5 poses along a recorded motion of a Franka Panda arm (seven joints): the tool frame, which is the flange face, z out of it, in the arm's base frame.
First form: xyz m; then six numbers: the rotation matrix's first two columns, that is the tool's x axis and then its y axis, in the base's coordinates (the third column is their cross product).
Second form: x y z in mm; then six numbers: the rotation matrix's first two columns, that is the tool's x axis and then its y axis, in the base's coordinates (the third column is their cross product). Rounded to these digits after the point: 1 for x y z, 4 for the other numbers.
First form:
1: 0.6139, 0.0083, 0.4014, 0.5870, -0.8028, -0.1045, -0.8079, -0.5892, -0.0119
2: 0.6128, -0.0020, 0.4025, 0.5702, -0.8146, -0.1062, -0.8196, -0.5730, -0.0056
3: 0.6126, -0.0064, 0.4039, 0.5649, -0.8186, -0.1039, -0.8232, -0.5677, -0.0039
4: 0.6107, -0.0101, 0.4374, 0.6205, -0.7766, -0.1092, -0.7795, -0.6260, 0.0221
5: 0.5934, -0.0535, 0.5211, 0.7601, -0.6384, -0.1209, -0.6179, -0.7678, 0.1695
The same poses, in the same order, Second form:
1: 613.9, 8.3, 401.4, 0.5870, -0.8028, -0.1045, -0.8079, -0.5892, -0.0119
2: 612.8, -2.0, 402.5, 0.5702, -0.8146, -0.1062, -0.8196, -0.5730, -0.0056
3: 612.6, -6.4, 403.9, 0.5649, -0.8186, -0.1039, -0.8232, -0.5677, -0.0039
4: 610.7, -10.1, 437.4, 0.6205, -0.7766, -0.1092, -0.7795, -0.6260, 0.0221
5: 593.4, -53.5, 521.1, 0.7601, -0.6384, -0.1209, -0.6179, -0.7678, 0.1695
